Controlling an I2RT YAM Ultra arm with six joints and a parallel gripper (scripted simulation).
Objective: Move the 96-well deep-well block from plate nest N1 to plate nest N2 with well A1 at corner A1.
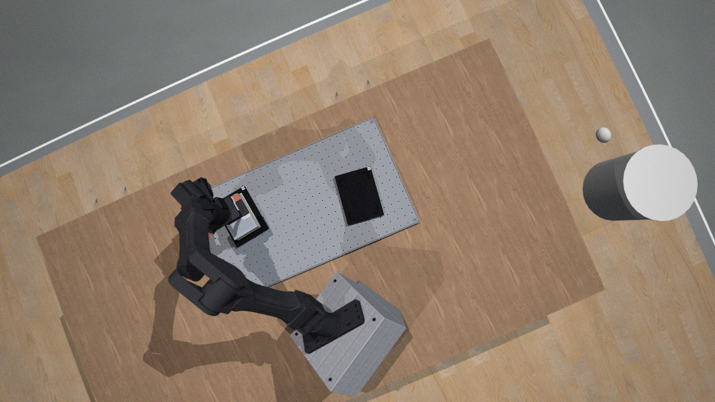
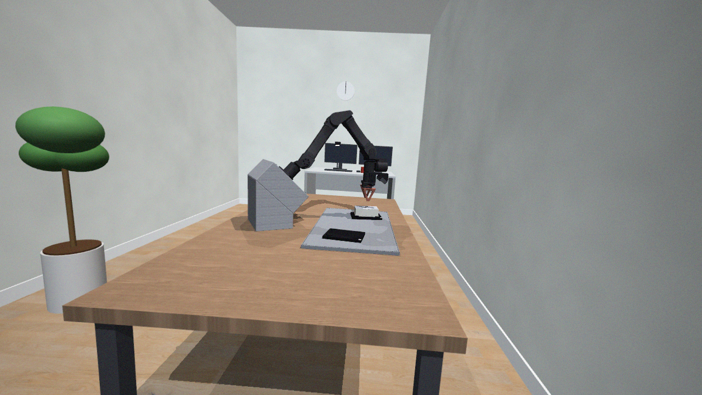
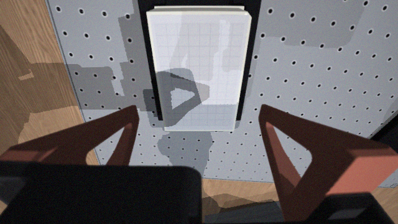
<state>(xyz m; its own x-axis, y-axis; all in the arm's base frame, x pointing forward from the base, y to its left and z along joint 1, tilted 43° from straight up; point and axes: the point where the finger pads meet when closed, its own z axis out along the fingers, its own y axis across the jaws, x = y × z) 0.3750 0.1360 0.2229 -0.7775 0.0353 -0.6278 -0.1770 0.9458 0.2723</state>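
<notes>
My gripper is now 70 mm above the white deep-well block.
</notes>
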